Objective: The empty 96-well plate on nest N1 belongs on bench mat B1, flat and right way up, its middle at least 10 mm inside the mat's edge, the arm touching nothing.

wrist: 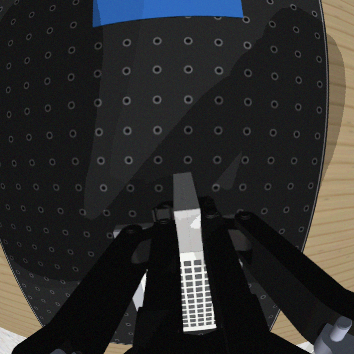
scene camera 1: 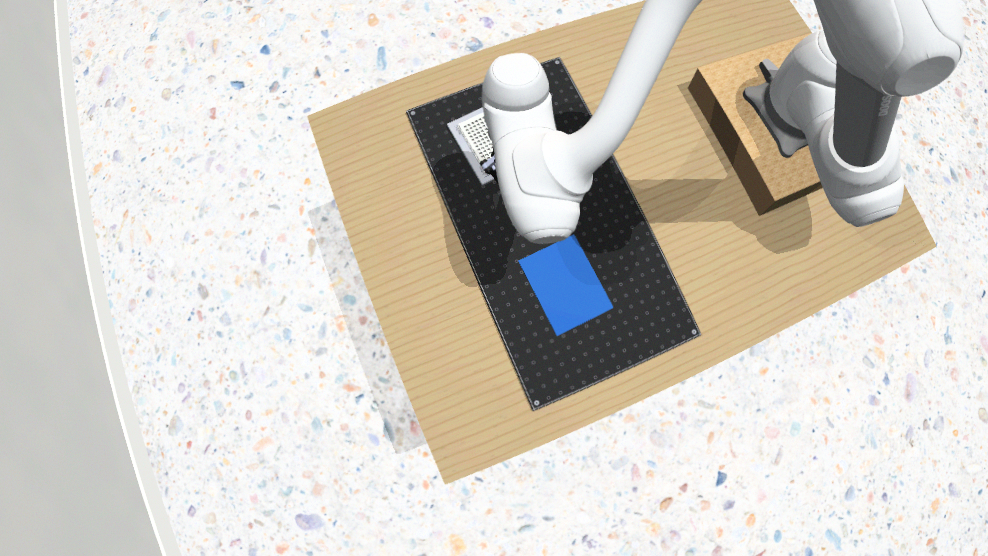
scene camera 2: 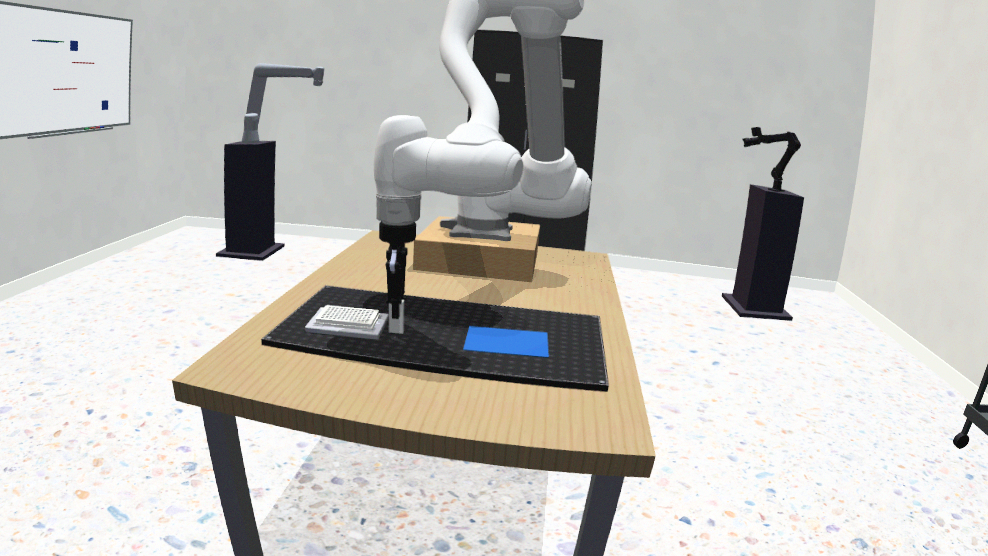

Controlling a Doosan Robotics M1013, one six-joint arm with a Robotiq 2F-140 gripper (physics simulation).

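Seen in the pictures: gripper, fingertip midpoint: (wrist: 183,188) (scene camera 2: 396,331); arm's base at its link origin: (scene camera 1: 791,112) (scene camera 2: 481,232).
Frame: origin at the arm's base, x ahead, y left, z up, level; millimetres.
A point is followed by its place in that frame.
The white 96-well plate (scene camera 1: 474,138) @[x 666, y -249, z -54 mm] (scene camera 2: 347,316) @[x 648, y -232, z -55 mm] (wrist: 199,300) @[x 652, y -242, z -57 mm] sits flat in the light grey nest (scene camera 1: 485,178) @[x 683, y -160, z -68 mm] (scene camera 2: 342,332) @[x 698, y -229, z -72 mm] (wrist: 124,233). The arm hides part of both in scene camera 1, and the gripper hides much of them in the wrist view. My gripper (scene camera 2: 396,319) @[x 641, y -124, z -81 mm] (wrist: 183,188) @[x 641, y -124, z -81 mm] points down and is shut, with its grey pads together and no plate between them. It is low beside the nest's end on the side of the blue mat; whether it touches the nest or the board is unclear. The blue bench mat (scene camera 1: 566,290) @[x 640, y 122, z -78 mm] (scene camera 2: 506,342) @[x 645, y 109, z -78 mm] (wrist: 167,7) @[x 636, y 33, z -78 mm] has no plate on it.
The nest and mat are on a black perforated board (scene camera 1: 621,304) @[x 553, y 196, z -80 mm] (scene camera 2: 580,366) @[x 729, y 258, z -80 mm] (wrist: 280,115) @[x 730, y -62, z -80 mm] on the wooden table (scene camera 1: 428,387) @[x 968, y 176, z -93 mm] (scene camera 2: 414,408) @[x 929, y -32, z -93 mm] (wrist: 337,190) @[x 822, y -145, z -93 mm]. The arm's wooden base block (scene camera 1: 746,152) @[x 161, y 39, z -7 mm] (scene camera 2: 476,259) @[x 159, y 0, z -43 mm] stands behind. The arm's wrist hangs over the board between nest and mat.
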